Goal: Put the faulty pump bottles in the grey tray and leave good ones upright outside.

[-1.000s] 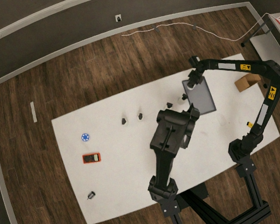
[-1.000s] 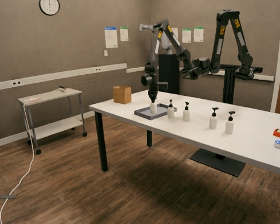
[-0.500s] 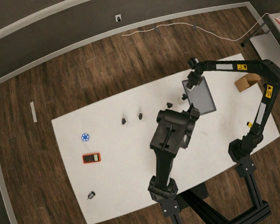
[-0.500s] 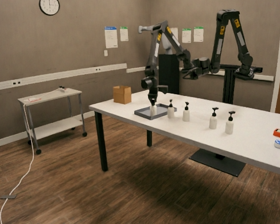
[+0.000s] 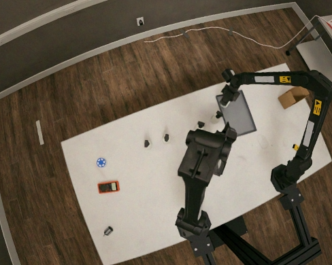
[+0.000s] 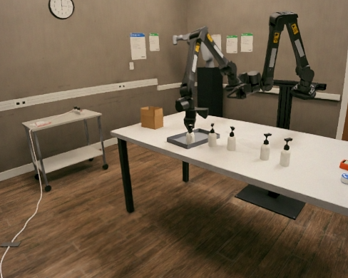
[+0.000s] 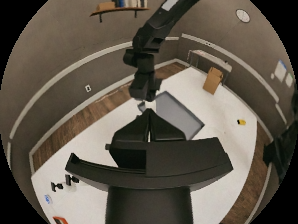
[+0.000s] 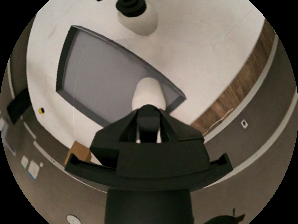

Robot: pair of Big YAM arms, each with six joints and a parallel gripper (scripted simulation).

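The grey tray is 10 cm behind my right hand, 9 cm below it and 5 cm to the right of it. Also, from my right hand: cardboard box 52 cm to the right, 14 cm behind, 3 cm below; then black object 99 cm to the left, 50 cm behind, 8 cm below.
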